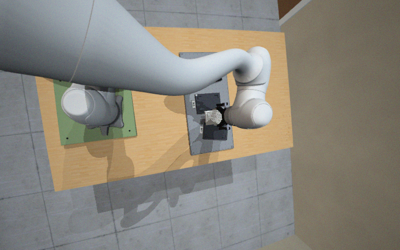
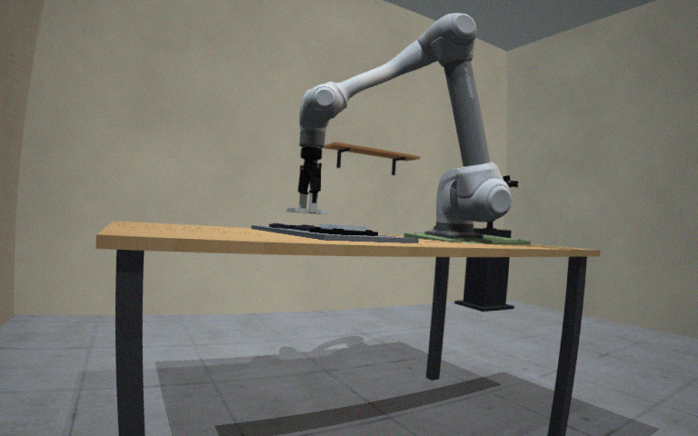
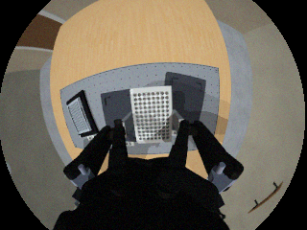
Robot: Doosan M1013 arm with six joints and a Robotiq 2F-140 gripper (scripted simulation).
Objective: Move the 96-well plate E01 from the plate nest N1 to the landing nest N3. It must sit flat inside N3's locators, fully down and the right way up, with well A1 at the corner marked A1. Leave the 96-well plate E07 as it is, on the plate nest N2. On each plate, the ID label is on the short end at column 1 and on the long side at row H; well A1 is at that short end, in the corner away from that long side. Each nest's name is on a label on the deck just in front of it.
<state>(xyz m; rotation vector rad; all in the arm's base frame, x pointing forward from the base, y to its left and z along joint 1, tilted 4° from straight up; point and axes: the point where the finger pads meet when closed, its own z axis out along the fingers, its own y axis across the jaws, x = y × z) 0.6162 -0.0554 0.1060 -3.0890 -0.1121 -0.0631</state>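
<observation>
My hand is 20 mm past the nest, 90 mm to the right of it and 80 mm above it. The rest, counted from my hand: label: 70 mm behind, 80 mm to the right, 90 mm below; 96-well plate: 20 mm below.
</observation>
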